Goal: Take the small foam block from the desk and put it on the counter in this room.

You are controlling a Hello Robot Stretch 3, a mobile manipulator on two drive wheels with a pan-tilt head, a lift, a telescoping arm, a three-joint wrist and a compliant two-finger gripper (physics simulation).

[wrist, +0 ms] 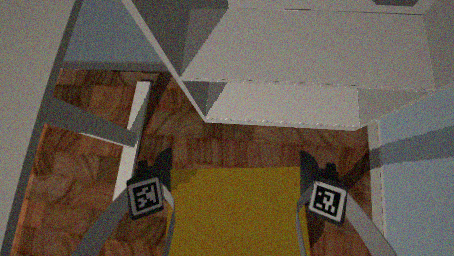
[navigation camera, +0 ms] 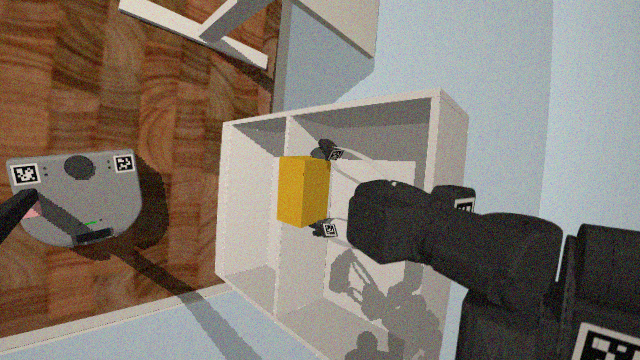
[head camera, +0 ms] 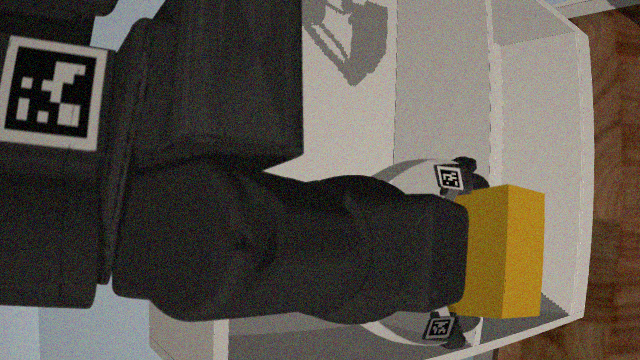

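Pixels of known places: gripper, fingertip midpoint: point(wrist: 235, 166) point(navigation camera: 316, 186); robot's base, origin of the base link: point(navigation camera: 79, 165).
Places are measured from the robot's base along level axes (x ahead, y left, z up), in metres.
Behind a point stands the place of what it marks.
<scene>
The foam block is a yellow box point(head camera: 500, 250) @[x -0.021, y -0.225, z 1.013 m] point(navigation camera: 300, 192) @[x -0.017, y -0.219, z 1.010 m] point(wrist: 235, 215) @[x -0.021, y -0.248, z 1.010 m]. My gripper point(head camera: 472, 253) @[x -0.024, y -0.281, z 0.977 m] point(navigation camera: 321, 190) @[x -0.024, y -0.281, z 0.977 m] point(wrist: 235, 166) @[x -0.024, y -0.281, z 0.977 m] is shut on it, with one finger against each side. The block is held up in front of a white open-fronted unit point(head camera: 584, 175) @[x -0.230, y -0.530, z 0.073 m] point(navigation camera: 435, 130) @[x 0.055, y -0.582, z 1.056 m] point(wrist: 310, 45) with a divider. In the head view the dark wrist hides part of the block. In the wrist view the block's near end is cut off by the lower edge. I cannot tell which furniture is the desk or the counter.
My grey base point(navigation camera: 107, 200) @[x -0.123, y -0.060, z 0.160 m] stands on the wood floor point(head camera: 615, 200) @[x -0.157, y -0.472, z 0.000 m] point(navigation camera: 190, 125) @[x 0.137, y -0.436, z 0.000 m] at the left of the navigation view. White bars point(navigation camera: 165, 25) point(wrist: 141, 100) and a pale panel point(navigation camera: 345, 25) stand beside the unit. A pale blue wall point(navigation camera: 500, 125) @[x 0.064, y -0.903, z 1.142 m] is near the arm.
</scene>
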